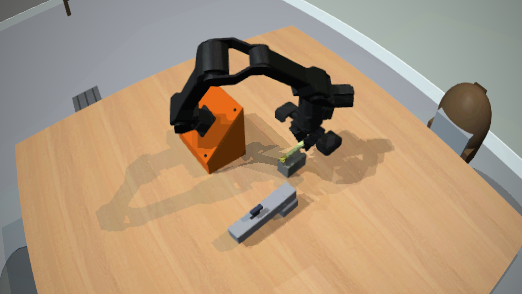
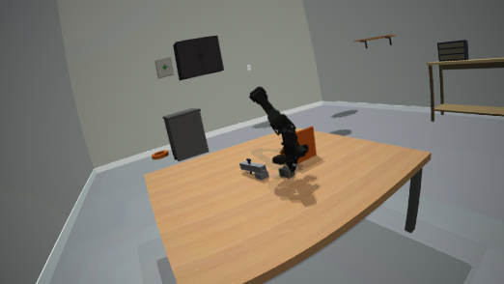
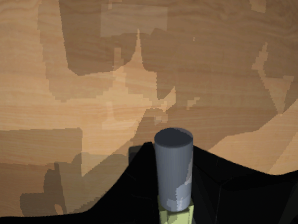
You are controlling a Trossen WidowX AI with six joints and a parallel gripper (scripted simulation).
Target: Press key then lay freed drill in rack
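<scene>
Right now my gripper tip is 1 cm short of the grey rack, 5 cm to the left of it and 1 cm above it. Round my gripper tip: drill: 1 cm ahead, 4 cm to the right, 3 cm above; grey block: 11 cm ahead, 20 cm to the right; dark key: 11 cm ahead, 23 cm to the right, 2 cm above.
</scene>
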